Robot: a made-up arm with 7 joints.
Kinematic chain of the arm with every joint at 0, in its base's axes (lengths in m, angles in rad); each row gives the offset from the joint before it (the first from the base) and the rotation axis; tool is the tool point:
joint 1: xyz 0 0 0 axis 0 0.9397 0.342
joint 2: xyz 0 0 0 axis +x
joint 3: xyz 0 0 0 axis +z
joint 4: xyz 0.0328 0 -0.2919 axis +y
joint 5: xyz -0.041 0 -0.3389 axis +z
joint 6: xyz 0 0 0 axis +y
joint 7: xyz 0 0 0 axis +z
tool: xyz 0 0 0
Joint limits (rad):
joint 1: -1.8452..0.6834
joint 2: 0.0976..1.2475
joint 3: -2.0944..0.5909
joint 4: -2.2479..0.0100
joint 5: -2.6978..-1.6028
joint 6: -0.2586..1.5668
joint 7: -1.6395..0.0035
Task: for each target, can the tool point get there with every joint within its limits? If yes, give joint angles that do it. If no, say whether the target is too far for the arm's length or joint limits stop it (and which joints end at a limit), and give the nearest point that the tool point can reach.
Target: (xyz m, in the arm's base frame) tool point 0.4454 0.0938 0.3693
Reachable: yes | joints -1.6194 0.9226 -0.2331 -1.0247 -1.8966 1.0130 -0.7660
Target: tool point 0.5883 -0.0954 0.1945
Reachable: yes | joints -1.6426 0.3700 -0.2040 -0.5542 -1.9834 1.1748 -0.3478
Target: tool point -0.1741 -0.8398 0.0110
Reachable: no: too far | nearest point 0.0839 -0.4166 0.0323 | short by 0.496 m
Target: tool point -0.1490 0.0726 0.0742
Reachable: no: joint limits stop it (at a limit: joint 1, joint 2, joint 3, joint 4) | nearest point -0.1411 0.1056 0.2923 | short by 0.221 m
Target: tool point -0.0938 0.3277 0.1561
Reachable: no: joint limits stop it (at a limit: joint 1, joint 2, joint 3) | nearest point -0.1201 0.1570 0.3482 | short by 0.258 m
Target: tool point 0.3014 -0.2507 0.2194
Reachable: yes | joints -1.4072 0.3349 -0.4358 -1.8081 -2.4753 0.2017 -0.7860
